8 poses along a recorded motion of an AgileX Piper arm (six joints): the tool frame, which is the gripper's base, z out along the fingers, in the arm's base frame.
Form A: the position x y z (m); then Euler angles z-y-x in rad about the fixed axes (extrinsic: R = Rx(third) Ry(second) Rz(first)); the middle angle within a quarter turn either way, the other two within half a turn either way.
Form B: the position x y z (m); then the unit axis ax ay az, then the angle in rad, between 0 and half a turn. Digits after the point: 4 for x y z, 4 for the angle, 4 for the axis.
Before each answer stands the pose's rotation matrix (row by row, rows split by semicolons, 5 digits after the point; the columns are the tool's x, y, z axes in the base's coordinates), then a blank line. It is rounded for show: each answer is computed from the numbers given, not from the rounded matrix.
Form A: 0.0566 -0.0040 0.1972 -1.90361 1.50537 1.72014
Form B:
-0.02136 0.06179 0.99786; -0.18175 0.98122 -0.06465; -0.98311 -0.18274 -0.00973

0.0566 -0.0040 0.1972 -0.0591 0.9908 -0.1218 1.5957
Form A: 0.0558 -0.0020 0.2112 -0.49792 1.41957 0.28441
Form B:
0.13236 0.07195 0.98859; -0.21471 0.97576 -0.04227; -0.96767 -0.20666 0.14460

0.0558 -0.0020 0.2112 -0.0829 0.9860 -0.1445 1.4441
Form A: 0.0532 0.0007 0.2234 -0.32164 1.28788 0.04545
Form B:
0.26484 0.08825 0.96025; -0.27441 0.96153 -0.01268; -0.92442 -0.26014 0.27887

0.0532 0.0007 0.2234 -0.1279 0.9739 -0.1874 1.3154
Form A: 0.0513 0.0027 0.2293 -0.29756 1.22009 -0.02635
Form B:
0.32846 0.10073 0.93913; -0.31674 0.94847 0.00905; -0.88982 -0.30044 0.34344

0.0513 0.0027 0.2293 -0.1628 0.9619 -0.2196 1.2554
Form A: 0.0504 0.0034 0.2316 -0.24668 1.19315 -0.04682
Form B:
0.35757 0.09004 0.92954; -0.28611 0.95804 0.01726; -0.88898 -0.27212 0.36833

0.0504 0.0034 0.2316 -0.1540 0.9676 -0.2001 1.2218
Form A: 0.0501 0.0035 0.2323 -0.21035 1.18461 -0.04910
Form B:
0.36836 0.07865 0.92635; -0.25301 0.96729 0.01849; -0.89459 -0.24119 0.37620

0.0501 0.0035 0.2323 -0.1389 0.9743 -0.1775 1.2069
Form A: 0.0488 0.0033 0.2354 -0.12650 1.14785 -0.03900
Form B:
0.40717 0.05178 0.91188; -0.16134 0.98677 0.01600; -0.89899 -0.15364 0.41014

0.0488 0.0033 0.2354 -0.0926 0.9889 -0.1164 1.1571
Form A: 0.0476 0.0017 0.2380 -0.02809 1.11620 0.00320
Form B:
0.43893 0.01233 0.89844; -0.02521 0.99968 -0.00141; -0.89817 -0.02203 0.43910

0.0476 0.0017 0.2380 -0.0115 0.9997 -0.0209 1.1165
